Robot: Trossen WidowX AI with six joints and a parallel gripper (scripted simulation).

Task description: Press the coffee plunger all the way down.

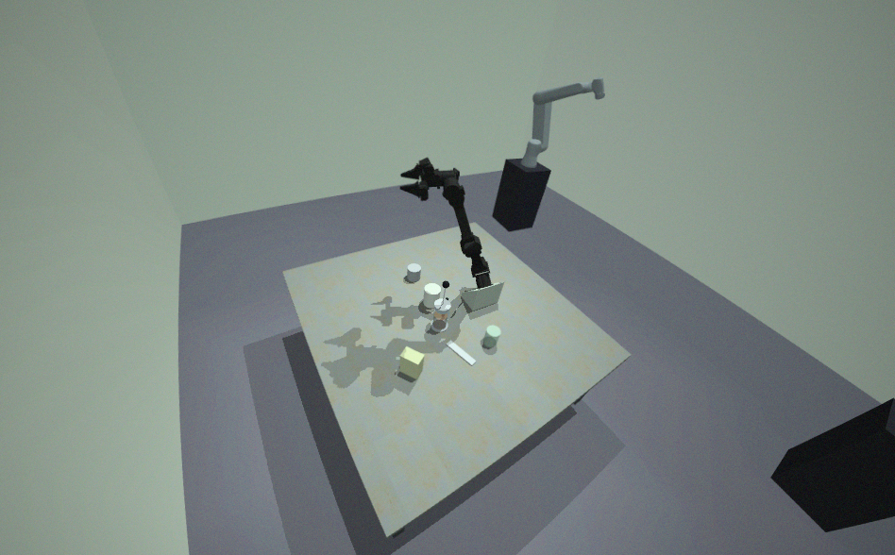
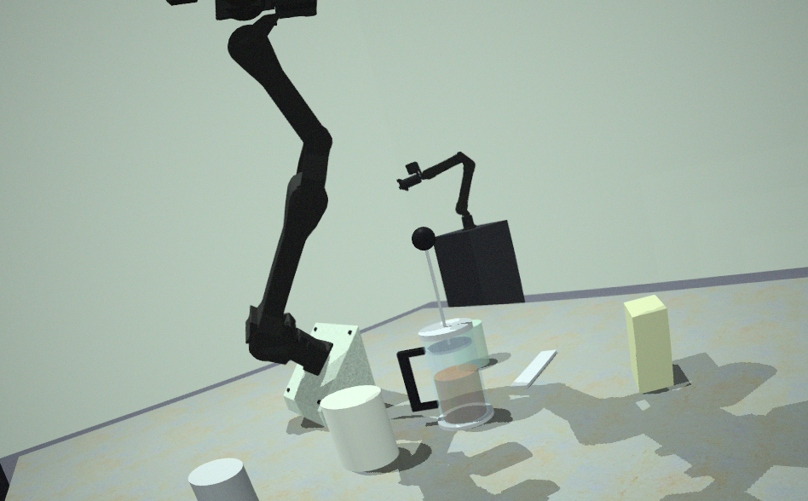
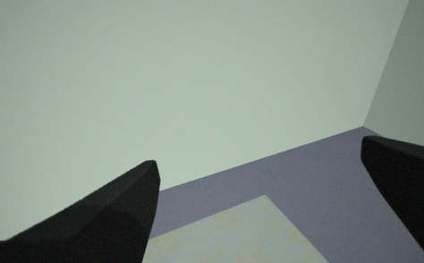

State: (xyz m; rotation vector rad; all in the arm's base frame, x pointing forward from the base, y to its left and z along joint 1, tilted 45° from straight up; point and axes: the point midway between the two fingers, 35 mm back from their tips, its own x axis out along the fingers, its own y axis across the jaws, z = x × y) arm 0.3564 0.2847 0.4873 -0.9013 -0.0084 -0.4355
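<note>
Now: the coffee press 13 cm behind my gripper tip, 22 cm to the left of it and 49 cm below it. Also, from my gripper tip: pale green cylinder 30 cm behind, 41 cm to the left, 58 cm below; then white cylinder 15 cm behind, 8 cm to the left, 58 cm below; then pale yellow block 9 cm ahead, 41 cm to the left, 57 cm below.
</note>
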